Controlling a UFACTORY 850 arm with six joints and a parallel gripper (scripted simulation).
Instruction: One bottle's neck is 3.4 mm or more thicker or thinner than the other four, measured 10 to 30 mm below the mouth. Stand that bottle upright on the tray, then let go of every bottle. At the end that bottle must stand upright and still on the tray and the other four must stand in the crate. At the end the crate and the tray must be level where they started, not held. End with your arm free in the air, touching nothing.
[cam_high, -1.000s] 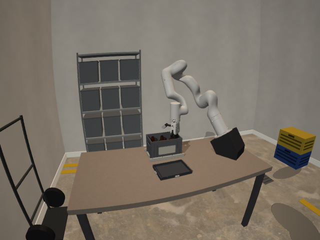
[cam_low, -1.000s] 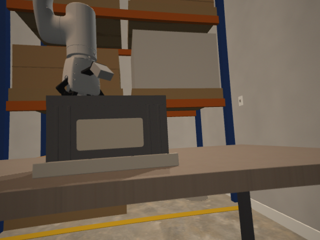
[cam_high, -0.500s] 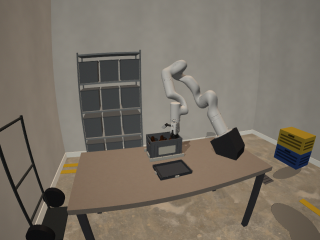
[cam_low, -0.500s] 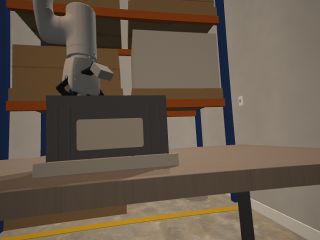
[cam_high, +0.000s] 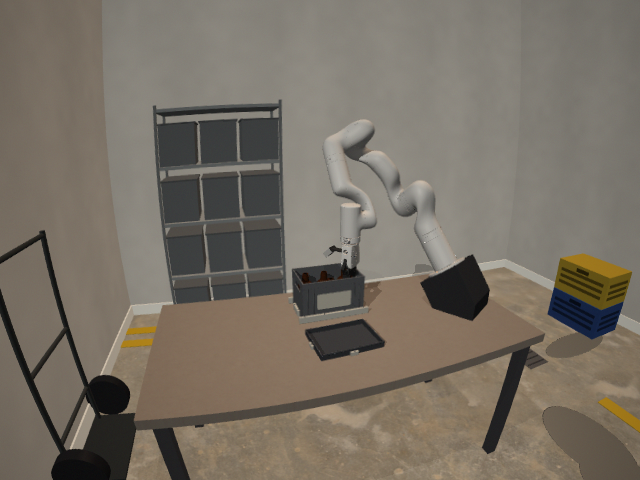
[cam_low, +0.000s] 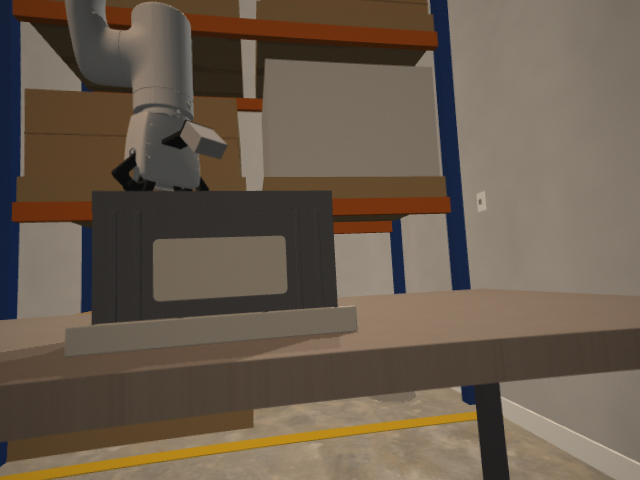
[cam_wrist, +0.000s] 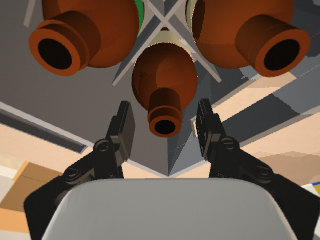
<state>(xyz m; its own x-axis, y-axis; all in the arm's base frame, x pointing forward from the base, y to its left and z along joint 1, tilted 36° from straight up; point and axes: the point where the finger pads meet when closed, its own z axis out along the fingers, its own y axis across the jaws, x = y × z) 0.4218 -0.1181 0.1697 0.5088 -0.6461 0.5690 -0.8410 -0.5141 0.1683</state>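
Now: hand 3 cm past the bottle, 8 cm to the left of it and 7 cm above it. The rest, counted from my hand: black tray (17 cm ahead, 20 cm to the left, 15 cm below); dark grey crate (7 cm ahead, 6 cm to the right, 8 cm below).
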